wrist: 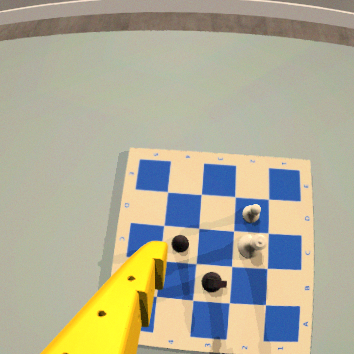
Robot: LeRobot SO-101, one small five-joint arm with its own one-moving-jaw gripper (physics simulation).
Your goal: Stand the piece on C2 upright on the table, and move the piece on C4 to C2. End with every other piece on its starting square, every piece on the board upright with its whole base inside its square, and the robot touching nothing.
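Frame: origin at the arm's base, x ahead, y right, z down, level; metres.
Seen in the pictures: hand, its tool point: (165,259).
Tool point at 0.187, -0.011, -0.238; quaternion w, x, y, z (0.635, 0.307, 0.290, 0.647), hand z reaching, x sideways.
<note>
Pixels of each thing's top centre, then the offset from my tool point to it, as dx, dy, dz. Level surfaces: height alone.
- C2, centre of its top: (260,241) +0.026, +0.066, +0.179
- C4, centre of its top: (178,240) +0.024, -0.009, +0.201
- smaller white piece, centre of its top: (256,207) +0.061, +0.066, +0.201
- black piece, centre of its top: (215,283) -0.014, +0.028, +0.193
- cream board, centre of its top: (215,247) +0.023, +0.029, +0.232
- grey-green table, height of its surface: dz +0.238
The white piece on C2 (250,245) stands upright, its base inside the square and its ringed top drawn toward the right. The black piece on C4 (180,243) shows from above as a round dark top; its base is hidden beneath it. My gripper (160,250) is fully open: one notched yellow jaw shows at the lower left and the moving jaw is out of the picture. The jaw tip is drawn over the C5 edge, left of the black C4 piece, with a visible gap between them. Nothing is held.
A smaller white piece (251,213) stands on D2, next to the C2 piece. A black piece (212,282) with a small side projection stands on B3. The blue and cream board (306,200) lies on the grey-green table (175,90). The jaw hides parts of column 5.
</note>
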